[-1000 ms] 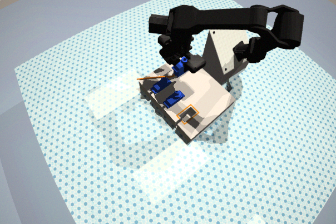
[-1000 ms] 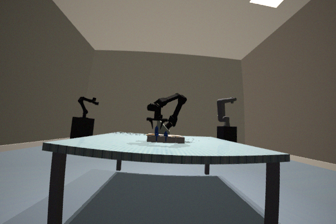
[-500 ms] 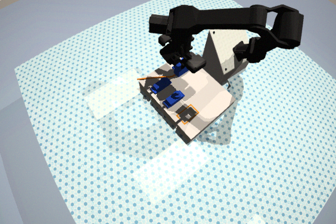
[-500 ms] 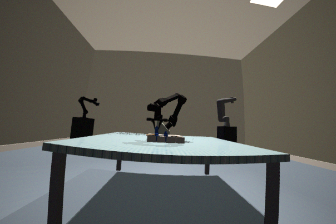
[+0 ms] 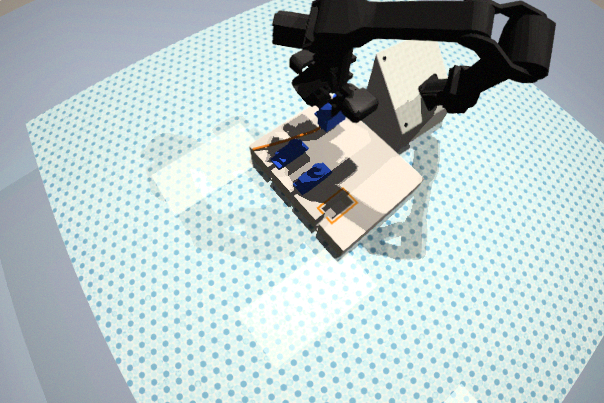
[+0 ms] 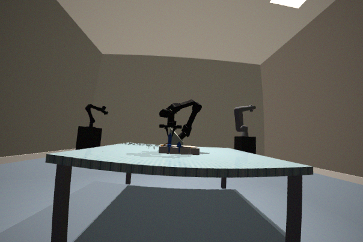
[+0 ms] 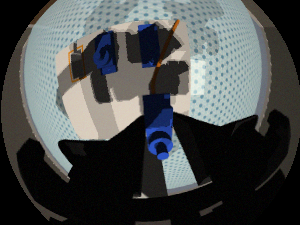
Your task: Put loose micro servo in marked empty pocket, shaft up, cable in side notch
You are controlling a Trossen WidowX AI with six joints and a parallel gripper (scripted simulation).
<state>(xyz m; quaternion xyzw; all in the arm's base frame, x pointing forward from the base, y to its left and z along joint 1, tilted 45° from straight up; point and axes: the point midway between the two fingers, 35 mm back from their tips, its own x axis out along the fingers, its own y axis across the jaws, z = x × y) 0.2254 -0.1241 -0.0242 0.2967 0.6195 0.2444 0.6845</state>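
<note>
Right now my gripper tip is 10 mm past the beige deck, 70 mm to the right of it and 100 mm above it.
</note>
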